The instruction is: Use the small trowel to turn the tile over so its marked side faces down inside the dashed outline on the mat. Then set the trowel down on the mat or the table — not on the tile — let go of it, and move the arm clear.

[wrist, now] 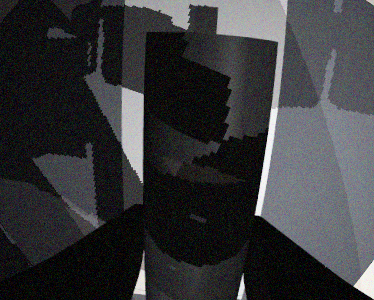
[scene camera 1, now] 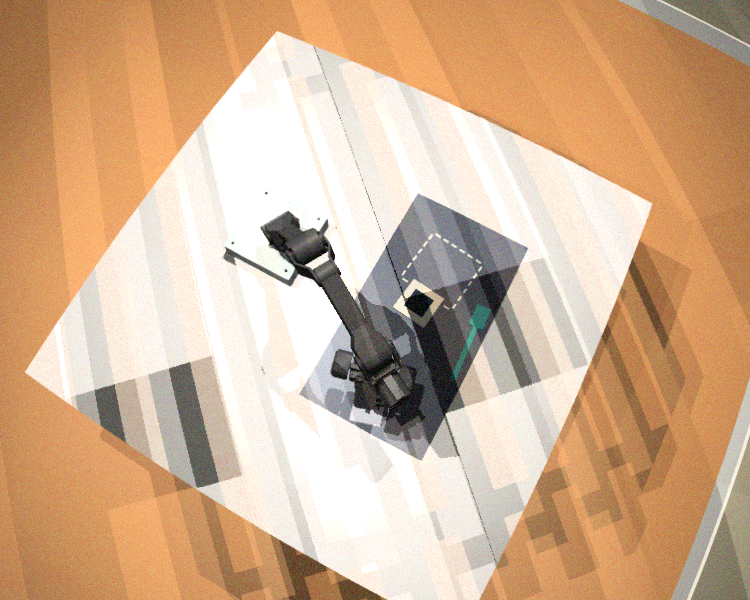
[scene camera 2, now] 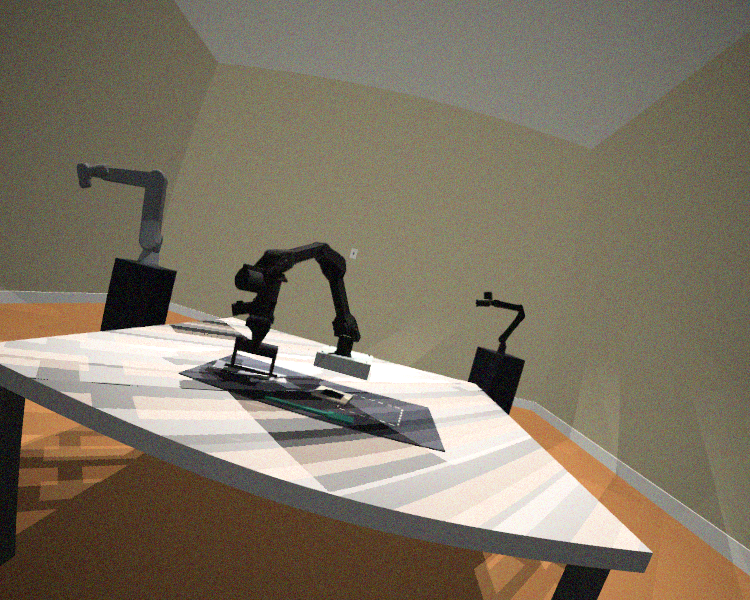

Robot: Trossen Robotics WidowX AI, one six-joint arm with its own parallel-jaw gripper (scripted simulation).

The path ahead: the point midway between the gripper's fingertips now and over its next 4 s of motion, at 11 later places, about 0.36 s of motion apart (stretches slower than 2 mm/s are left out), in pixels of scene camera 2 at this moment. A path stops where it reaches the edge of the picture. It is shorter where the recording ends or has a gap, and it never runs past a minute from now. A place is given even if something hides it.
My gripper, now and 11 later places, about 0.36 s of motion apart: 254,349; 255,343; 258,334; 259,334; 259,336; 257,341; 256,347; 255,350; 255,349; 257,347; 259,331; 258,330
